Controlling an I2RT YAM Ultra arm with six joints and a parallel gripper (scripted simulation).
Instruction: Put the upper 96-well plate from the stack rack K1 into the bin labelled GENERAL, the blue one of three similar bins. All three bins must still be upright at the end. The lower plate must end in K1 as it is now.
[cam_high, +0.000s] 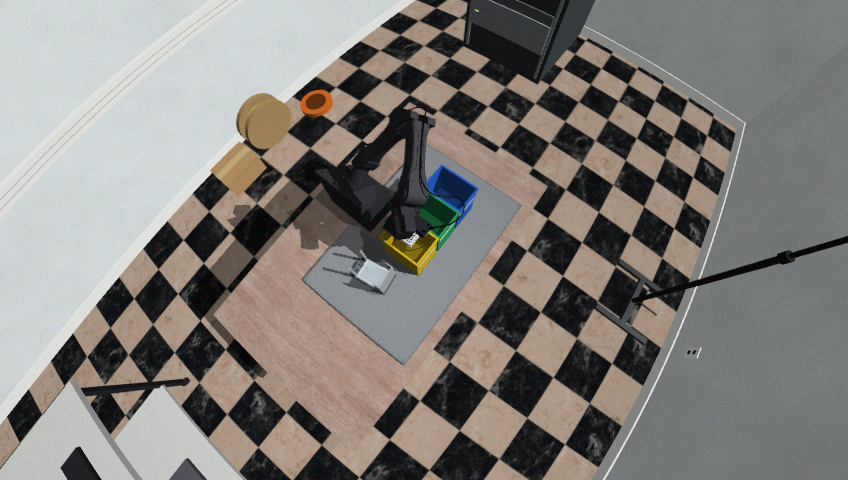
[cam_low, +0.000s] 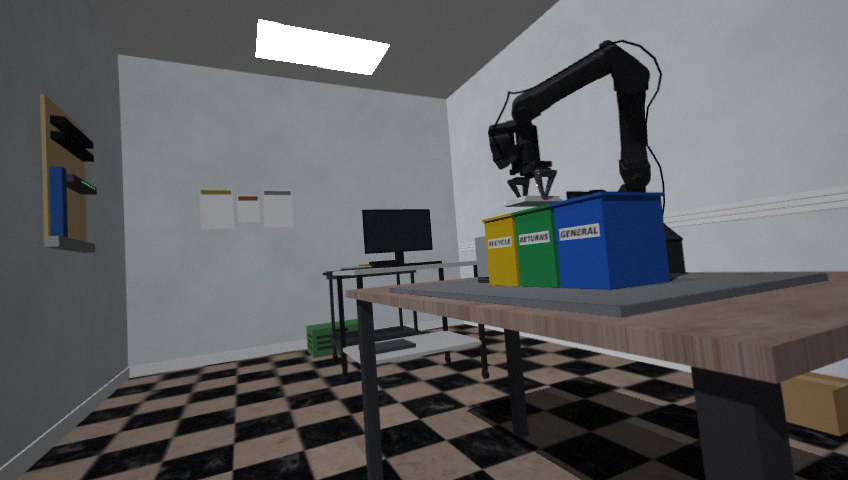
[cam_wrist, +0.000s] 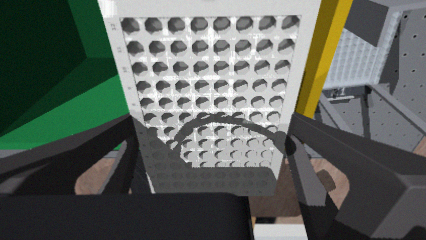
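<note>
The blue general bin is 250 mm to the left of my hand, 140 mm below it and 40 mm ahead of it. From my hand the other things lie so: 96-well plate: 10 mm below; then green returns bin: 140 mm below, 120 mm to the left, 40 mm ahead; then yellow recycle bin: 140 mm below, 30 mm ahead, 10 mm to the right.
</note>
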